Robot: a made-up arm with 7 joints. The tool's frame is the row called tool. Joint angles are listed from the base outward. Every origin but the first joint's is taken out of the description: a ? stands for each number. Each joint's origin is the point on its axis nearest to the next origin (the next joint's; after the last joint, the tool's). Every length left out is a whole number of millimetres.
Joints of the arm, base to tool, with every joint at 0 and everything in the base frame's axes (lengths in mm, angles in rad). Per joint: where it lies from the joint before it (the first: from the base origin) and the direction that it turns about. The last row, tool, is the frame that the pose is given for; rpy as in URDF.
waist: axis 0 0 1 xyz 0 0 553
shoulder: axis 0 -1 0 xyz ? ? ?
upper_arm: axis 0 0 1 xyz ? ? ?
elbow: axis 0 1 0 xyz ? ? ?
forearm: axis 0 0 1 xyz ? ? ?
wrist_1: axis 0 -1 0 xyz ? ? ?
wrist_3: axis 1 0 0 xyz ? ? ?
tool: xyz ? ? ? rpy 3.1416 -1.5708 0
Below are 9 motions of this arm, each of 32 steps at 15 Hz.
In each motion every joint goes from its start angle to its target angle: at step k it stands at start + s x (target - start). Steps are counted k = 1, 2, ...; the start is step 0. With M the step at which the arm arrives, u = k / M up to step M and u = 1 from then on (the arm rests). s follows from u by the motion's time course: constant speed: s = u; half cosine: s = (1 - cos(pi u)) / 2; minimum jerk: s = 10 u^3 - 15 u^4 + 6 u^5.
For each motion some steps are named. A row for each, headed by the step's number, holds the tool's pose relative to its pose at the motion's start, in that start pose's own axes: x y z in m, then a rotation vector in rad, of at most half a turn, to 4 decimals.
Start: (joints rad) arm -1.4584 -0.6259 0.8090 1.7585 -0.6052 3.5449 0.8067
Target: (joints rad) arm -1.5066 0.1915 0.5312 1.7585 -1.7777 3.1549 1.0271
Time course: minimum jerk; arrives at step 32
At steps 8, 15, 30, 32:
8: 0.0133 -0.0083 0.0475 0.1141 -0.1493 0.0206
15: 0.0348 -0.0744 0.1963 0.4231 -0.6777 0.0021
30: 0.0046 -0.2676 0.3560 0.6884 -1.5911 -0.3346
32: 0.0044 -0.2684 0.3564 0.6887 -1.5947 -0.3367

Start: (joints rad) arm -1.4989 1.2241 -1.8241 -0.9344 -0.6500 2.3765 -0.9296
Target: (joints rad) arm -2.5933 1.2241 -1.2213 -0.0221 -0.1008 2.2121 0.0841
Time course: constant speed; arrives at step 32
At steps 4, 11, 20, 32:
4: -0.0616 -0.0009 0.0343 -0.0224 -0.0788 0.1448
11: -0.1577 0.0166 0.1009 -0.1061 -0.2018 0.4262
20: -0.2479 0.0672 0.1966 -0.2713 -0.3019 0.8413
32: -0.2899 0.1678 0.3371 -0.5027 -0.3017 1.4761

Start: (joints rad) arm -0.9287 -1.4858 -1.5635 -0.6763 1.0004 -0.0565 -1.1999
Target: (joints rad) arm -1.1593 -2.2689 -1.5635 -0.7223 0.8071 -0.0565 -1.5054
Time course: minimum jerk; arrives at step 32
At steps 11, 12, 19, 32:
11: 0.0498 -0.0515 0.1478 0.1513 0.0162 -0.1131
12: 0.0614 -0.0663 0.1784 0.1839 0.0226 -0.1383
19: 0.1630 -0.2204 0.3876 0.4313 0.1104 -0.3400
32: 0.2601 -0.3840 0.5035 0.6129 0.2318 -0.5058

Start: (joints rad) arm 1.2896 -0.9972 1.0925 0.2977 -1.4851 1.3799 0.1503
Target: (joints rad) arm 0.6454 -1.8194 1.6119 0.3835 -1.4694 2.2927 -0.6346
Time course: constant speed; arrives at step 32
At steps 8, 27, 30, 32:
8: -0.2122 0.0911 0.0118 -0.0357 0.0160 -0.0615
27: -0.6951 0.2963 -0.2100 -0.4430 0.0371 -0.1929
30: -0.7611 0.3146 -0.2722 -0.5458 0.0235 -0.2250
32: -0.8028 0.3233 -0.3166 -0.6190 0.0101 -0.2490

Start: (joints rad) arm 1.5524 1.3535 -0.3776 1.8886 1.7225 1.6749 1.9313
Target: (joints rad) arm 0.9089 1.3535 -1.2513 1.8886 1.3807 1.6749 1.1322
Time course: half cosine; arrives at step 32
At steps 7, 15, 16, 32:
7: -0.0391 -0.0307 -0.0110 0.1020 -0.0889 -0.1499
15: -0.1588 -0.1008 -0.0990 0.4527 -0.3053 -0.5667
16: -0.1750 -0.1077 -0.1183 0.5095 -0.3304 -0.6221
32: -0.2813 -0.1238 -0.3858 1.1665 -0.4810 -1.0666

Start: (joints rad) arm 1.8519 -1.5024 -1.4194 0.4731 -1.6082 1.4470 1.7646
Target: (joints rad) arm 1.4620 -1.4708 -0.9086 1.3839 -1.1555 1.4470 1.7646
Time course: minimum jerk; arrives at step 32
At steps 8, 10, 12, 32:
8: -0.0750 0.0130 0.0126 -0.0103 -0.1446 0.0782
10: -0.1313 0.0208 0.0161 -0.0200 -0.2512 0.1355
12: -0.2014 0.0282 0.0134 -0.0347 -0.3835 0.2058
32: -0.6319 0.0060 -0.2319 -0.2220 -1.3793 0.6780

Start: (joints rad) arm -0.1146 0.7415 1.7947 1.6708 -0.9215 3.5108 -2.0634
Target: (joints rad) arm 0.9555 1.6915 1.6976 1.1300 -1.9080 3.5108 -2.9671
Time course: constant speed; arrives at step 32
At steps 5, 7, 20, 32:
5: 0.0290 0.0301 0.1547 -0.3257 0.1995 -0.1098
7: 0.0425 0.0550 0.2154 -0.4639 0.2690 -0.1640
20: 0.1586 0.3752 0.5166 -1.4393 0.5778 -0.6172
32: 0.3149 0.7848 0.5420 -2.4105 0.6851 -1.1013

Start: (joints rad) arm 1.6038 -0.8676 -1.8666 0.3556 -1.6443 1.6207 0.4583
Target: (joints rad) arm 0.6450 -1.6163 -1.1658 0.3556 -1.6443 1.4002 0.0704
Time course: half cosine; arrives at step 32
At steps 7, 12, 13, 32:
7: 0.0629 -0.0962 -0.0076 0.0840 0.0502 -0.0663
12: 0.1487 -0.2802 -0.0492 0.2501 0.1310 -0.1637
13: 0.1646 -0.3256 -0.0647 0.2933 0.1488 -0.1837
32: 0.2277 -0.8823 -0.5026 1.0226 0.3144 -0.3416

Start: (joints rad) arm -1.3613 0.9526 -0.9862 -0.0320 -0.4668 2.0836 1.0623
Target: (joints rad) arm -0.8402 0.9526 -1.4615 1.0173 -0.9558 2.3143 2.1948
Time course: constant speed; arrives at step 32
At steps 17, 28, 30, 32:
17: -0.2820 0.2285 -0.2742 -0.4799 -0.5567 0.4908
28: -0.3951 0.2783 -0.5534 -0.9468 -0.8153 0.8688
30: -0.4073 0.2766 -0.6076 -1.0457 -0.8500 0.9385
32: -0.4167 0.2716 -0.6620 -1.1490 -0.8802 1.0078

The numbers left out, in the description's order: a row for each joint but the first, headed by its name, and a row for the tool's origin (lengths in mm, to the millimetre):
shoulder: 0 -76 0
upper_arm: 0 0 439
elbow: 28 77 0
forearm: -29 0 500
wrist_1: 0 -87 0
wrist_3: 11 0 80
tool: 0 0 0

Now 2 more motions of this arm.
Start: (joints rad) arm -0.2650 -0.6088 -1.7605 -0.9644 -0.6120 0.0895 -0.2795
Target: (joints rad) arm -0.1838 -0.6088 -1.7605 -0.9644 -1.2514 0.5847 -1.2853
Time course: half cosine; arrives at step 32
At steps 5, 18, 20, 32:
5: 0.0008 0.0032 -0.0060 -0.0434 0.0169 -0.0587
18: 0.0079 0.0189 -0.0590 -0.4700 0.0396 -0.6323
20: 0.0092 0.0194 -0.0674 -0.5463 0.0184 -0.7374
32: 0.0137 0.0169 -0.0917 -0.7918 -0.1060 -1.0880

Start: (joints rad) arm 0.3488 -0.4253 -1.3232 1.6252 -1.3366 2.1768 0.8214
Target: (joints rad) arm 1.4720 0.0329 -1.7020 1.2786 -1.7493 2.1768 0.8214
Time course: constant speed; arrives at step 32
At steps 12, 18, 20, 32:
12: 0.2103 -0.0388 -0.0893 0.0801 0.3517 -0.1507
18: 0.2839 -0.0492 -0.1464 0.1106 0.5138 -0.1956
20: 0.3039 -0.0513 -0.1651 0.1202 0.5652 -0.2063
32: 0.3863 -0.0545 -0.2588 0.1798 0.8406 -0.2335

